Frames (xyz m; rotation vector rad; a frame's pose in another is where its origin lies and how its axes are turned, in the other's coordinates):
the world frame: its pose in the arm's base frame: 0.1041 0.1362 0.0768 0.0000 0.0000 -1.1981
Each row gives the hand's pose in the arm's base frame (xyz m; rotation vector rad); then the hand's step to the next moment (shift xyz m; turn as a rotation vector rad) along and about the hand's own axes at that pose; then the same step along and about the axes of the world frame.
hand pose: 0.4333 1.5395 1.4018 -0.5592 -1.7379 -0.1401
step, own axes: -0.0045 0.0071 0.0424 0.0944 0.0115 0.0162
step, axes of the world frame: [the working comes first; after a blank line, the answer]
step, axes of the arm's base frame: -0.0339 0.0213 -0.0163 -0.0226 0.0438 0.0830

-0.0322 -0.0238 -0.0163 -0.0490 -0.0051 0.0830
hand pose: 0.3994 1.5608 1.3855 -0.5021 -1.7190 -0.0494
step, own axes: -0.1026 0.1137 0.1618 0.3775 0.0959 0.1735
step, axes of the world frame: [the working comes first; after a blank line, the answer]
step, axes of the arm's base frame: -0.0970 0.1213 -0.1597 -0.1733 0.2533 0.2960

-0.1483 -0.0462 -0.1597 -0.2990 -0.0692 0.2960
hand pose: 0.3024 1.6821 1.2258 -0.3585 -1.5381 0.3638
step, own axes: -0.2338 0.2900 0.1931 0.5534 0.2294 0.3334
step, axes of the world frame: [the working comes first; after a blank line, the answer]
step, axes of the arm's base frame: -0.1945 0.1553 -0.3378 -0.3334 0.4506 0.3947

-0.2155 -0.1246 -0.3378 -0.5411 -0.1465 0.3947
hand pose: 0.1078 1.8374 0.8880 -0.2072 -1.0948 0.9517
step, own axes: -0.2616 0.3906 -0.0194 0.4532 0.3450 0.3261
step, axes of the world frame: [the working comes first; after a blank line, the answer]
step, axes of the arm's base frame: -0.2316 0.0482 -0.4067 -0.4035 0.4484 0.2586

-0.1292 -0.1981 -0.4067 -0.5646 -0.2125 0.2586
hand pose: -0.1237 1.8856 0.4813 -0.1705 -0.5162 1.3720
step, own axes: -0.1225 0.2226 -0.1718 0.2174 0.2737 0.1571
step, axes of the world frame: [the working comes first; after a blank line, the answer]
step, axes of the arm's base frame: -0.1345 -0.0413 -0.2726 -0.2900 0.2373 0.0803

-0.0105 -0.1402 -0.2726 -0.3266 -0.1837 0.0803
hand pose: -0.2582 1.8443 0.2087 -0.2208 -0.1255 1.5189
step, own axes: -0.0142 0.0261 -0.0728 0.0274 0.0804 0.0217
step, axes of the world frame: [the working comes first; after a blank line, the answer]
step, axes of the arm's base frame: -0.0102 -0.0179 -0.0759 -0.0817 0.0317 0.0018

0.0130 -0.0161 -0.0759 -0.0593 -0.0645 0.0018
